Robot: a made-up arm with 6 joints. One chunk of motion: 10 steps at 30 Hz.
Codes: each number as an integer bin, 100 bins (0 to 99) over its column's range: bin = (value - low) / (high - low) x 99, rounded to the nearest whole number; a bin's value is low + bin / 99 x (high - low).
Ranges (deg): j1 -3..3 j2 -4..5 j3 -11..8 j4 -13..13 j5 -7..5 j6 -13..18
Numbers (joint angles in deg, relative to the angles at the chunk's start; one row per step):
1: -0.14 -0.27 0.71 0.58 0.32 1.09
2: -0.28 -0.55 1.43 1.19 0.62 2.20
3: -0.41 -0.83 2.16 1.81 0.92 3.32
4: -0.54 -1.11 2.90 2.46 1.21 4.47
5: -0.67 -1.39 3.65 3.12 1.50 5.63
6: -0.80 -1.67 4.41 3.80 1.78 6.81
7: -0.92 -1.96 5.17 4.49 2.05 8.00
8: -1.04 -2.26 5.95 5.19 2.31 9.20
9: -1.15 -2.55 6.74 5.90 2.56 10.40
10: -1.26 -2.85 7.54 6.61 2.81 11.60
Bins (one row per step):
1: 47 41 61 52 60 45
2: 45 38 65 54 63 49
3: 43 35 69 56 65 52
4: 41 32 72 59 68 56
5: 38 29 76 61 70 59
6: 36 26 80 64 72 63
7: 34 22 84 67 75 67
8: 32 19 88 69 77 71
9: 31 16 92 72 79 75
10: 29 13 97 75 81 79

